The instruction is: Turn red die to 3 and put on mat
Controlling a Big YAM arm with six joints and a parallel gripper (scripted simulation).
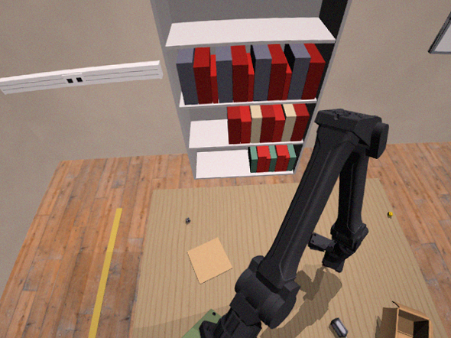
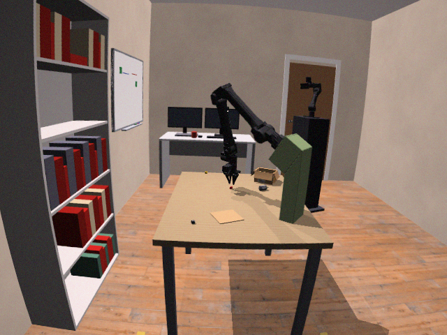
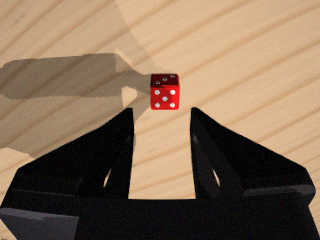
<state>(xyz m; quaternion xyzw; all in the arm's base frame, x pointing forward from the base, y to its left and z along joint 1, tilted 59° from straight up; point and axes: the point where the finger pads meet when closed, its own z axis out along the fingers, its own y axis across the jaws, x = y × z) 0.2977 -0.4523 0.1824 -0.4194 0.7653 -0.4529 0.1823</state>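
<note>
My hand is 30 mm above the red die. Also, from my hand: yellow die (400 mm to the right, 60 mm ahead, 30 mm below); cardboard box (330 mm behind, 90 mm to the right); dark object (220 mm behind, 80 mm to the left, 30 mm below).
</note>
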